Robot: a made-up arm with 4 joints. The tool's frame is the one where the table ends.
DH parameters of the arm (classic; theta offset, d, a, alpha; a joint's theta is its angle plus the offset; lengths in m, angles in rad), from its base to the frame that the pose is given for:
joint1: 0 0.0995 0.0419 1.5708
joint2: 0 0.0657 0.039 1.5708
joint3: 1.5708 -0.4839 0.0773 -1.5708
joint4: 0 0.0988 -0.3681 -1.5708
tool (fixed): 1.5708 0.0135 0 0
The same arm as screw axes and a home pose.
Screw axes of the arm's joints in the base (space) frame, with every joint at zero. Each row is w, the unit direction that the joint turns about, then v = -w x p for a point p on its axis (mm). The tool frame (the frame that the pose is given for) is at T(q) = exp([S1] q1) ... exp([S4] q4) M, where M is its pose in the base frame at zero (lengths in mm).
S1: w 0 0 1 v 0 0 0
S2: w 0 -1 0 v 99.5 0 -41.9
S3: w 0 0 -1 v 65.7 80.9 0
S4: w -1 0 0 v 0 -583.4 -143
M: xyz -17.9 225.1 596.9 (mm) rpy 0 0 0 (deg, as in URDF)

